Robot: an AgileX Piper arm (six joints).
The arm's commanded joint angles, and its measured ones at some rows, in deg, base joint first. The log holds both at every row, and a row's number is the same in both.
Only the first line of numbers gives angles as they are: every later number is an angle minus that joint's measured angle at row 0.
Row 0, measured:
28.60 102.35 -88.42 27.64 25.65 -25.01
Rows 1 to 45, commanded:
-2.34 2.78 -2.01 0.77 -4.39 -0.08
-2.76 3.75 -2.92 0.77 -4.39 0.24
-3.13 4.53 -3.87 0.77 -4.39 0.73
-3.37 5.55 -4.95 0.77 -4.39 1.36
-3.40 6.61 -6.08 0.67 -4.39 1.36
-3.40 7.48 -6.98 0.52 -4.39 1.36
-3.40 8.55 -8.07 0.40 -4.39 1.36
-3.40 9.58 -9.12 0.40 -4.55 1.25
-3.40 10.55 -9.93 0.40 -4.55 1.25
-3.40 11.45 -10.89 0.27 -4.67 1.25
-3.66 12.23 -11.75 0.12 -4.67 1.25
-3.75 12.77 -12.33 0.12 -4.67 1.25
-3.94 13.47 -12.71 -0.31 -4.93 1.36
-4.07 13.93 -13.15 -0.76 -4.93 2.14
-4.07 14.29 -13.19 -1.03 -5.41 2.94
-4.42 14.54 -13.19 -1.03 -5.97 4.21
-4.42 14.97 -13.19 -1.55 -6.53 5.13
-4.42 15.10 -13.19 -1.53 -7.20 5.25
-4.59 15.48 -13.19 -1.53 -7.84 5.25
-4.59 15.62 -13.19 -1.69 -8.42 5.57
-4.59 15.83 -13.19 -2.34 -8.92 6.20
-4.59 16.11 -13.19 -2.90 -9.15 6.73
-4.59 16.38 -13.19 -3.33 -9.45 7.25
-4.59 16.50 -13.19 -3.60 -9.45 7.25
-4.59 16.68 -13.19 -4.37 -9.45 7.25
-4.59 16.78 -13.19 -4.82 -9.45 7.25
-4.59 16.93 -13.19 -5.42 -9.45 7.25
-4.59 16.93 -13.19 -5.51 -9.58 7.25
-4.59 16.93 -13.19 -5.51 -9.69 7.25
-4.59 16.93 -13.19 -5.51 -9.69 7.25
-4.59 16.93 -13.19 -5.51 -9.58 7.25
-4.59 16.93 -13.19 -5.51 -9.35 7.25
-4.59 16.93 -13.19 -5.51 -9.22 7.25
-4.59 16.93 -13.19 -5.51 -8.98 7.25
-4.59 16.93 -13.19 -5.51 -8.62 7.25
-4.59 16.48 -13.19 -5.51 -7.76 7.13
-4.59 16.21 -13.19 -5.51 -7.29 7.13
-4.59 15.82 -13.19 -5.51 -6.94 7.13
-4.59 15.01 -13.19 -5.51 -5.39 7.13
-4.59 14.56 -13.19 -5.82 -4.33 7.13
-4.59 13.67 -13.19 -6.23 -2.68 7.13
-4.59 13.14 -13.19 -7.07 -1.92 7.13
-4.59 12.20 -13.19 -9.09 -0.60 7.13
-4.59 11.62 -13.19 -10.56 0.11 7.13
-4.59 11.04 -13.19 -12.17 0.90 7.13
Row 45, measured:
-4.41 13.56 -12.80 -7.23 -1.90 7.02
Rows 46 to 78, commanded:
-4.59 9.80 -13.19 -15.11 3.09 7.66
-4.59 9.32 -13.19 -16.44 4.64 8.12
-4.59 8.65 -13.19 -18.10 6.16 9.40
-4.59 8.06 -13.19 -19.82 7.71 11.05
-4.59 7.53 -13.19 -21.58 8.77 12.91
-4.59 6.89 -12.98 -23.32 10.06 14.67
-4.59 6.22 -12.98 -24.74 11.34 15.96
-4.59 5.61 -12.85 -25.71 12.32 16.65
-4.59 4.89 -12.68 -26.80 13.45 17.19
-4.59 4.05 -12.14 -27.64 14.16 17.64
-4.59 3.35 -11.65 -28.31 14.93 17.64
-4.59 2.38 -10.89 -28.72 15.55 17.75
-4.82 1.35 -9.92 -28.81 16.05 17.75
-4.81 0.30 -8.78 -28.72 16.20 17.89
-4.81 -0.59 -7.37 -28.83 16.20 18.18
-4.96 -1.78 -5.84 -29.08 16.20 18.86
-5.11 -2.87 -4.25 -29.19 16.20 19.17
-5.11 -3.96 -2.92 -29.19 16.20 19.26
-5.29 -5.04 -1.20 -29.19 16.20 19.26
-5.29 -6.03 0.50 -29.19 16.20 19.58
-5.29 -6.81 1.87 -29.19 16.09 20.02
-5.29 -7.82 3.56 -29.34 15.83 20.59
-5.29 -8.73 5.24 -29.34 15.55 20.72
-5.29 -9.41 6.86 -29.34 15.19 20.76
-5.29 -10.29 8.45 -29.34 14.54 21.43
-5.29 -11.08 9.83 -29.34 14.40 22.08
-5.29 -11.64 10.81 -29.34 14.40 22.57
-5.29 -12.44 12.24 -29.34 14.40 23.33
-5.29 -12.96 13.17 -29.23 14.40 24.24
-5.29 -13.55 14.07 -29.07 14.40 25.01
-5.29 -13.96 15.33 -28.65 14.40 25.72
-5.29 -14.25 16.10 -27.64 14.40 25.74
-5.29 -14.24 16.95 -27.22 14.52 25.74
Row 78, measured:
-5.02 -12.75 13.68 -28.83 15.21 24.25
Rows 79 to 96, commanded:
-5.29 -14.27 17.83 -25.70 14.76 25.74
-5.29 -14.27 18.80 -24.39 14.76 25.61
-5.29 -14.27 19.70 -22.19 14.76 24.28
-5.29 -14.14 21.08 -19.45 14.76 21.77
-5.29 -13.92 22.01 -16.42 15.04 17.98
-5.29 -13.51 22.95 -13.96 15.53 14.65
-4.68 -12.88 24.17 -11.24 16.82 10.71
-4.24 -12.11 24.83 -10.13 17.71 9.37
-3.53 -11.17 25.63 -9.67 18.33 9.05
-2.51 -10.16 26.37 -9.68 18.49 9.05
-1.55 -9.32 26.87 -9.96 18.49 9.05
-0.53 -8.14 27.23 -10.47 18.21 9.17
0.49 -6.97 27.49 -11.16 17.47 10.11
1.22 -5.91 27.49 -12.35 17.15 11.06
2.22 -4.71 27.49 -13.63 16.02 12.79
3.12 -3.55 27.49 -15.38 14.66 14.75
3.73 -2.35 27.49 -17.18 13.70 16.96
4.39 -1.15 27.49 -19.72 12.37 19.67
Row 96, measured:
1.80 -5.05 27.44 -13.16 17.04 12.59
